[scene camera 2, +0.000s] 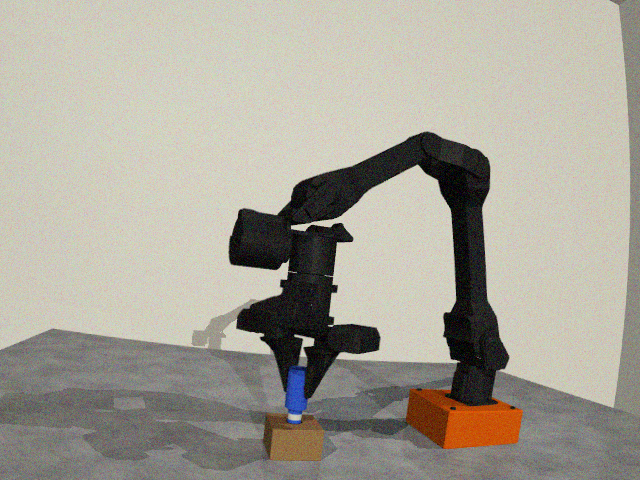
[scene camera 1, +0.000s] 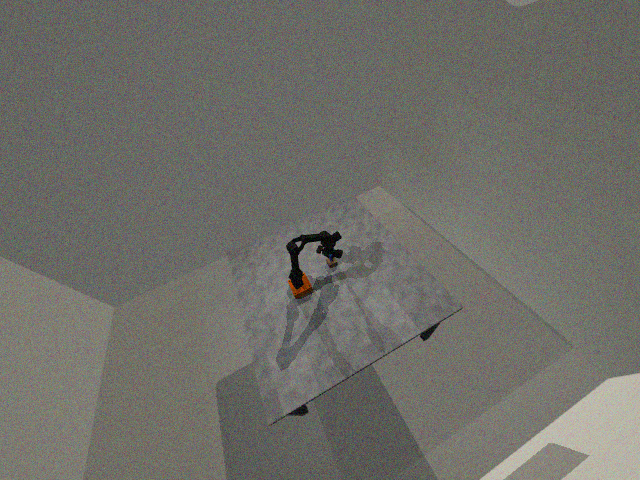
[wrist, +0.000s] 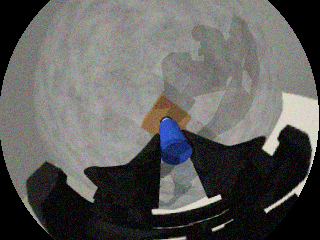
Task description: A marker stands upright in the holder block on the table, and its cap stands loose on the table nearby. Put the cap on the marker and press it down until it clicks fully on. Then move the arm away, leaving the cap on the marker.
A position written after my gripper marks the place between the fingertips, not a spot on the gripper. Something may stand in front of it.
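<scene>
My gripper [scene camera 2: 297,395] is holding a blue cap [scene camera 2: 295,389]. You'd find my gripper [wrist: 170,134] in the wrist view as well, and the cap [wrist: 174,149] is visible there too.
</scene>
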